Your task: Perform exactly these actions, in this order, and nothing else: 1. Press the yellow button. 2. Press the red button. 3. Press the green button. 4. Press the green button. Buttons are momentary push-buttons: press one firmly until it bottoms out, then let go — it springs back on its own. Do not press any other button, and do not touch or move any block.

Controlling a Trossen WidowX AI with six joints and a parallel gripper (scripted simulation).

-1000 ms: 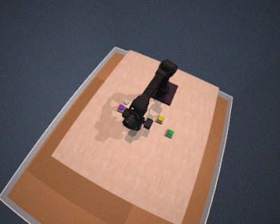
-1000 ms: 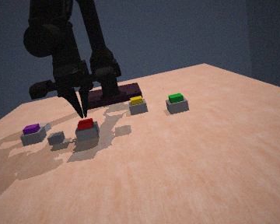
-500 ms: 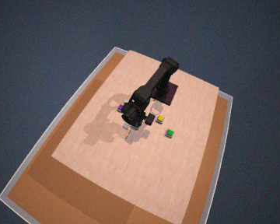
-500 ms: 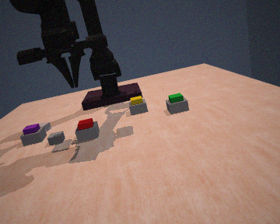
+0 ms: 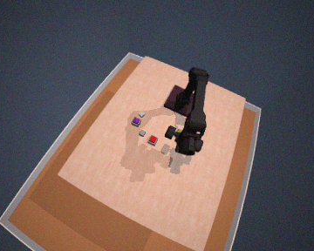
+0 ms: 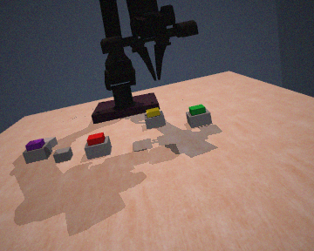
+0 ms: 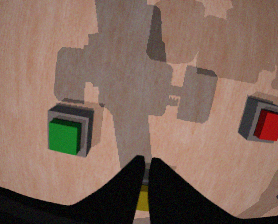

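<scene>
Now: gripper tip 50 mm past the green button, 70 mm to the right of it and 90 mm above it. Also, from my gripper tip: red button 20 mm ahead, 150 mm to the right, 90 mm below; then small grey block 10 mm ahead, 230 mm to the right, 110 mm below; then yellow button 100 mm behind, 30 mm to the right, 90 mm below.
</scene>
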